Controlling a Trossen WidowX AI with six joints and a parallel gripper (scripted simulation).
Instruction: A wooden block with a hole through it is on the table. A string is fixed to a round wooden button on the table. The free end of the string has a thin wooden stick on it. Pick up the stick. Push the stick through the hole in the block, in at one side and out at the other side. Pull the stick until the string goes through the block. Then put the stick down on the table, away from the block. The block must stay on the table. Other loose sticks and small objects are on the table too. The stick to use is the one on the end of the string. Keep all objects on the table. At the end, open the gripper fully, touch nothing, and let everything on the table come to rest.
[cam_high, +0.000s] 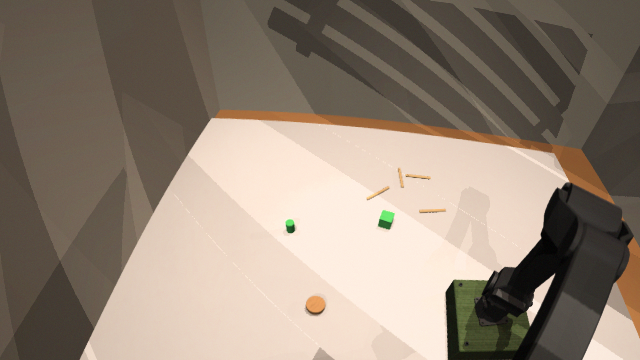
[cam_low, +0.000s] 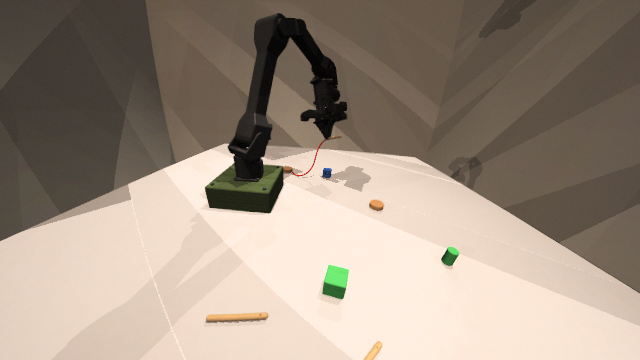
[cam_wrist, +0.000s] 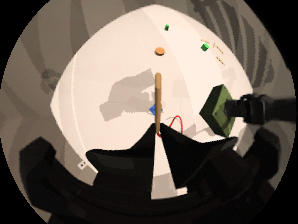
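The small blue block lies 12 cm below my gripper tip and 3 cm to the right of it. Also, from my gripper tip: green cube (47 cm to the right, 12 cm below, 4 cm behind); thin wooden stick (1 cm to the right, 1 cm ahead, 1 cm above); round wooden button (15 cm behind, 13 cm below, 1 cm to the left).
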